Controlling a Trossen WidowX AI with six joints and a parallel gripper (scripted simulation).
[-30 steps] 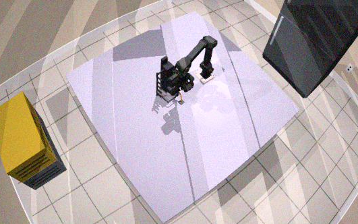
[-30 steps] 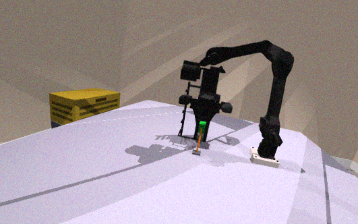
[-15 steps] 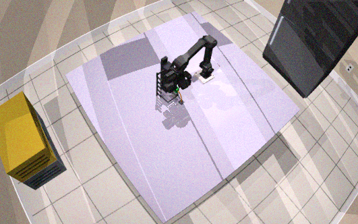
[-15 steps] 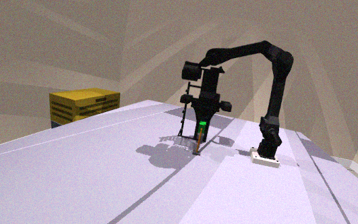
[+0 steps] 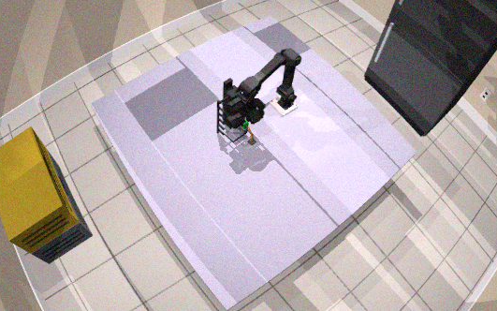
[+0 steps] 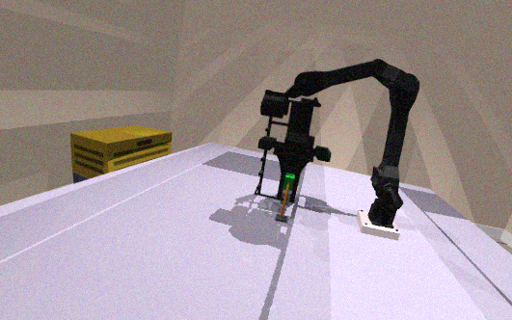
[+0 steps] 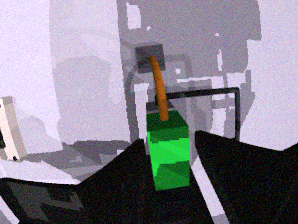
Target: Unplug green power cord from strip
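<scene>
Right now the green plug is 30 mm to the right of my gripper tip.
</scene>
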